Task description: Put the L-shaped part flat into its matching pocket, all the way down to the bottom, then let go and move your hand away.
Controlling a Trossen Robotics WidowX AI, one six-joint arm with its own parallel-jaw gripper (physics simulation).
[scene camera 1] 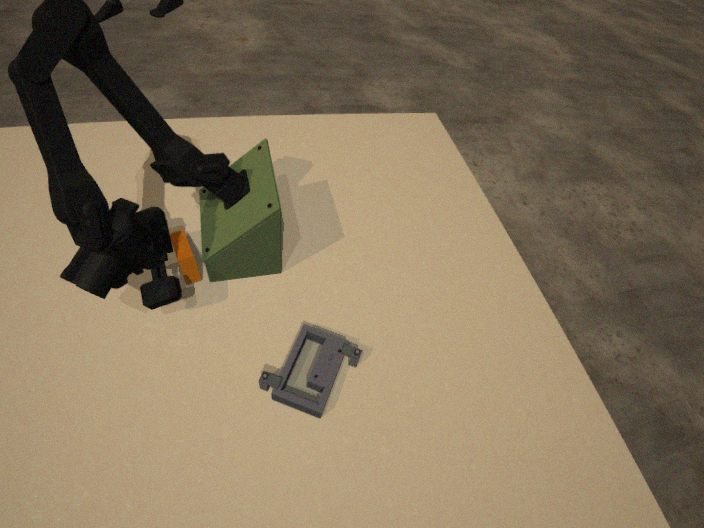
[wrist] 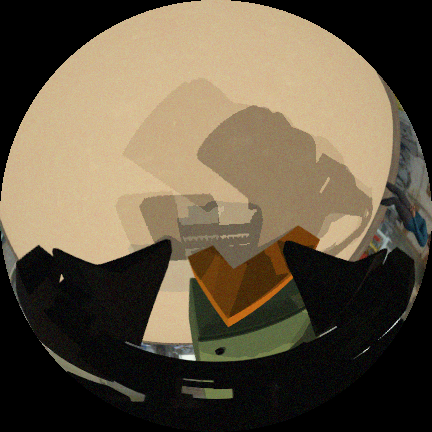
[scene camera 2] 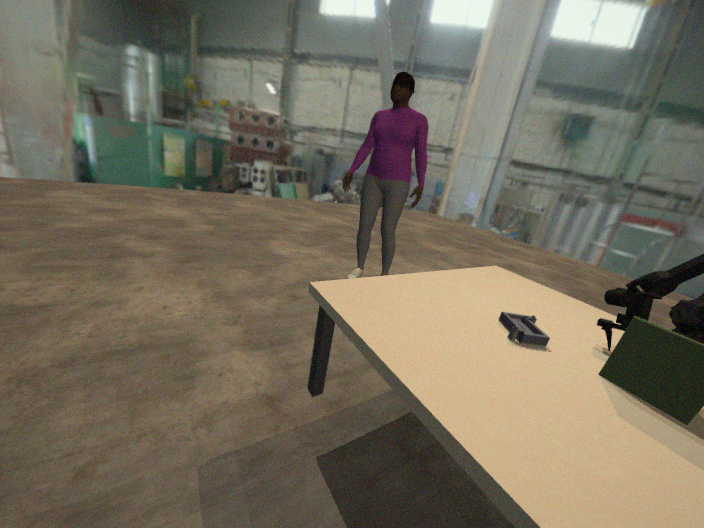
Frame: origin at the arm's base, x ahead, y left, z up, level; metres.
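Seen in the pictures: gripper, between the fingertips: (scene camera 1: 174, 271) (wrist: 229, 247); arm's base, origin of its link: (scene camera 1: 236, 189) (scene camera 2: 680, 352).
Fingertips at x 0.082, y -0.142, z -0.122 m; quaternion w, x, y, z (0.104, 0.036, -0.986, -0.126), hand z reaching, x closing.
Observation:
Pixels of each thing's top centre, then the offset from my fingertips to it. Level surfaces: height alone.
- orange L-shaped part, centre of its top: (wrist: 283, 304) (scene camera 1: 179, 242) dx -0.034, dy +0.021, dz +0.047 m
- grey-purple frame with the pocket, centre of its top: (scene camera 1: 312, 363) (scene camera 2: 525, 320) dx +0.260, dy +0.219, dz +0.030 m
- table, height of its surface: dz -0.017 m
The orange L-shaped part (scene camera 1: 185, 258) (wrist: 215, 280) lies on the table beside a green wedge block; whether it touches the wedge is unclear. The grey-purple frame with the pocket (scene camera 1: 293, 358) (scene camera 2: 531, 339) stands apart on the table, with the orange part outside it. My gripper (scene camera 1: 167, 269) (wrist: 229, 247) is open and empty, low beside the orange part. In the wrist view the L's corner shows between the fingers, and the right finger covers part of one arm. One fingertip shows in the second scene view; the orange part does not show there.
The sloped green wedge block (scene camera 1: 250, 244) (scene camera 2: 653, 369) (wrist: 255, 335) stands close behind the orange part, with a black arm section over its slope. The frame has small side tabs. A person (scene camera 2: 395, 147) stands beyond the table (scene camera 1: 426, 284) (scene camera 2: 426, 318).

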